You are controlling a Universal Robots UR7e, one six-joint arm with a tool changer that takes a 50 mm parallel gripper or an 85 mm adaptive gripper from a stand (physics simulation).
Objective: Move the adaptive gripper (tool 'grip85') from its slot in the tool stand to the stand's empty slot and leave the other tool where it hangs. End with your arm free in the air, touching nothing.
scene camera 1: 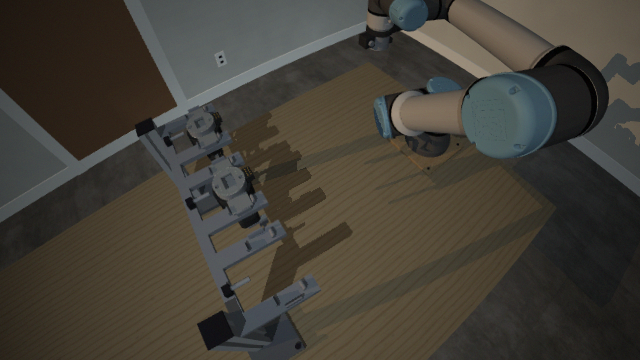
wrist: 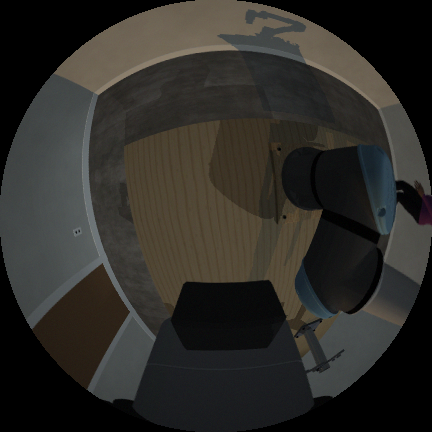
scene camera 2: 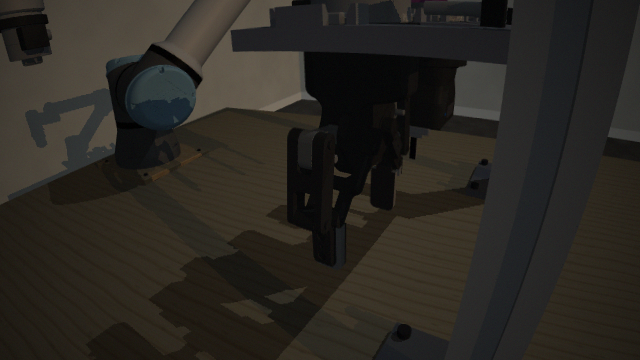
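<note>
A parallel gripper (scene camera 2: 432, 105) and an adaptive gripper (scene camera 2: 365, 98) can be seen, together with a tool stand (scene camera 2: 564, 73). The stand also appears in scene camera 1 (scene camera 1: 266, 323), and the wrist view shows the stand too (wrist: 307, 329).
</note>
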